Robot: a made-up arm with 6 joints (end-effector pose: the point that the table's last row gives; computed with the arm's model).
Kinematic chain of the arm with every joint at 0, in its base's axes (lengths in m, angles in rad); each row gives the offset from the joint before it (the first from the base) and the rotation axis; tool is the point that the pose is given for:
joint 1: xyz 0 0 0.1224 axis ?
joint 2: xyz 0 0 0 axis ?
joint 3: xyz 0 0 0.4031 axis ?
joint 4: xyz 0 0 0 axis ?
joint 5: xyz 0.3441 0 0 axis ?
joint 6: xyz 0 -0.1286 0 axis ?
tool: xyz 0 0 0
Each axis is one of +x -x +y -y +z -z.
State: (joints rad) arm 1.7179 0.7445 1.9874 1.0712 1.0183 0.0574
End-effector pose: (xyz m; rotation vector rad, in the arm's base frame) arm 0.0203 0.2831 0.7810 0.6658 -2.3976 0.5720
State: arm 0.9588 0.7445 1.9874 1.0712 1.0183 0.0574
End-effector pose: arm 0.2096 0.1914 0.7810 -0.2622 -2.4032 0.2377
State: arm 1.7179 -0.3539 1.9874 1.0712 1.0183 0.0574
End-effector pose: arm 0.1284 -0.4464 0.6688 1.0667 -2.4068 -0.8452
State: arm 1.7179 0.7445 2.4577 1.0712 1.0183 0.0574
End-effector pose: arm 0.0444 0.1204 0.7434 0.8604 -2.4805 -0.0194
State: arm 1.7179 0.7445 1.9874 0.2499 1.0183 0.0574
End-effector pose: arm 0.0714 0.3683 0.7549 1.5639 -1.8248 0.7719
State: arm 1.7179 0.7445 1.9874 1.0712 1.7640 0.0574
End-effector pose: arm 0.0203 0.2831 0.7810 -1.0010 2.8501 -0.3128
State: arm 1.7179 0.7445 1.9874 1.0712 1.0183 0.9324
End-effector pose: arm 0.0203 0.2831 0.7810 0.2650 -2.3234 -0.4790
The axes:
joint 1: +z
joint 2: +y
joint 3: -y
joint 4: -x
joint 5: -y
joint 6: -x

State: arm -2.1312 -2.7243 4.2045 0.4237 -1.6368 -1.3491
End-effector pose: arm -0.1416 -0.0052 0.0032 -1.3542 0.8991 2.6105
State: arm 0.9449 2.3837 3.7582 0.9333 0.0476 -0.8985
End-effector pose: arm 0.2043 0.1520 0.1873 0.6089 -1.3170 0.7876
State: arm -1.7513 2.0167 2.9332 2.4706 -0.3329 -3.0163
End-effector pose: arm 0.0076 -0.5195 0.2703 -0.6087 -1.3305 -1.3355
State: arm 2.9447 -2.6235 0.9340 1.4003 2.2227 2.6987
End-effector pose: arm 0.4585 -0.0692 -0.4828 -0.7949 1.7892 -1.8936
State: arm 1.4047 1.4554 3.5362 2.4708 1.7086 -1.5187
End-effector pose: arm -0.0725 0.1771 0.4301 -0.8837 -1.9114 1.1040
